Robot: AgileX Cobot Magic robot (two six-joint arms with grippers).
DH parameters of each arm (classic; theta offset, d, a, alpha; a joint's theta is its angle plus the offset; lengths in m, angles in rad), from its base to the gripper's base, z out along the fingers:
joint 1: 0 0.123 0 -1.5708
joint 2: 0.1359 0 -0.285 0
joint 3: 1.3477 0 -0.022 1.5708
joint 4: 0 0.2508 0 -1.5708
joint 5: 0 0 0.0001 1.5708
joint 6: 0 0.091 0 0
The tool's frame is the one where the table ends.
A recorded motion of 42 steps. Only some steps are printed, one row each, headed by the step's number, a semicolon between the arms.
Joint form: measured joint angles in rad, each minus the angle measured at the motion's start. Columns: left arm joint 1, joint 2, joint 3, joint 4, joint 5, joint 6; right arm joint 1, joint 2, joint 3, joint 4, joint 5, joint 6.
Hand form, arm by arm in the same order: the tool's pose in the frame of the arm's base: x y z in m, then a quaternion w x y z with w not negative. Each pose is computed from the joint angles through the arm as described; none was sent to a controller.
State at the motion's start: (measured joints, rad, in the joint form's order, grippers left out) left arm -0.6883 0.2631 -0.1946 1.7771 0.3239 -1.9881; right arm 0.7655 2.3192 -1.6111 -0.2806 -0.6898 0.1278
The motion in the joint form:
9: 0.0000 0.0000 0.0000 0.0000 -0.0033 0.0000; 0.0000 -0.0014 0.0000 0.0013 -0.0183 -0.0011
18: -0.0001 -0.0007 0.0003 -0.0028 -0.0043 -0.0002; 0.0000 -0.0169 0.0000 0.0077 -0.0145 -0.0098
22: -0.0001 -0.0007 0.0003 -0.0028 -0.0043 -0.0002; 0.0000 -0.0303 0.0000 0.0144 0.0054 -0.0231
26: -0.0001 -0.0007 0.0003 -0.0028 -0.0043 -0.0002; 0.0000 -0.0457 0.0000 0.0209 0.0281 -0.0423
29: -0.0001 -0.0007 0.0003 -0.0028 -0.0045 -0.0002; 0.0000 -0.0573 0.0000 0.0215 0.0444 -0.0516
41: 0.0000 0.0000 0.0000 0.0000 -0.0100 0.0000; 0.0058 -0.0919 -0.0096 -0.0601 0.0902 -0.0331
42: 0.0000 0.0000 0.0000 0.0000 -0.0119 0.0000; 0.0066 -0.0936 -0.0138 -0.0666 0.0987 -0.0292
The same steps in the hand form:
9: 0.0750 -0.0252 0.2679 0.70269 0.04961 0.67557 -0.21763; 0.3683 0.3765 0.1823 0.66634 -0.34110 0.59133 0.29996
18: 0.0749 -0.0252 0.2678 0.70206 0.04895 0.67587 -0.21890; 0.3680 0.3756 0.1902 0.67185 -0.33926 0.58711 0.29803
22: 0.0749 -0.0252 0.2678 0.70206 0.04895 0.67587 -0.21890; 0.3680 0.3746 0.1956 0.67289 -0.34062 0.58855 0.29120
26: 0.0749 -0.0252 0.2678 0.70206 0.04895 0.67587 -0.21890; 0.3679 0.3734 0.2017 0.67453 -0.34387 0.58924 0.28206
29: 0.0749 -0.0253 0.2678 0.70203 0.04902 0.67588 -0.21896; 0.3676 0.3726 0.2064 0.67513 -0.34663 0.58948 0.27671
41: 0.0748 -0.0258 0.2678 0.70162 0.05205 0.67586 -0.21963; 0.3615 0.3753 0.2224 0.67334 -0.37768 0.57566 0.26942
42: 0.0747 -0.0259 0.2678 0.70132 0.05275 0.67593 -0.22020; 0.3613 0.3759 0.2237 0.67236 -0.37965 0.57584 0.26872

